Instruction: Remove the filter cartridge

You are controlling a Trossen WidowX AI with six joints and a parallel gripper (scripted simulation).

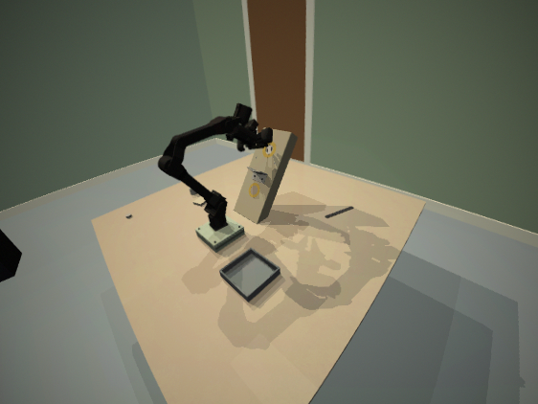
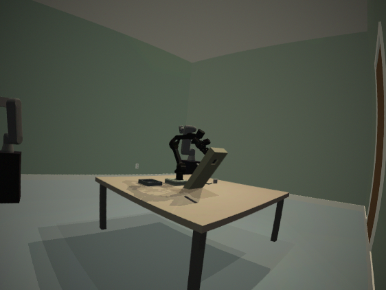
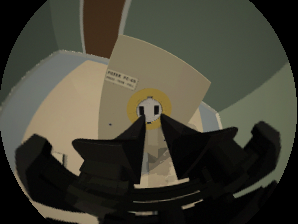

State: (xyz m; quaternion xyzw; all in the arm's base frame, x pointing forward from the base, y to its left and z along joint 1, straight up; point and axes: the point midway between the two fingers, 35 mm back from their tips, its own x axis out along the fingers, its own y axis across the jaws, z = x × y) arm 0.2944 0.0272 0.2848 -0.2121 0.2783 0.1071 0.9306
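Right now the round filter cartridge is 30 mm ahead of my gripper tip and 30 mm below it. From my gripper tip the other things lie so: dark square tray 360 mm behind, 320 mm to the right, 300 mm below; grey block 270 mm behind, 410 mm to the left, 290 mm below.
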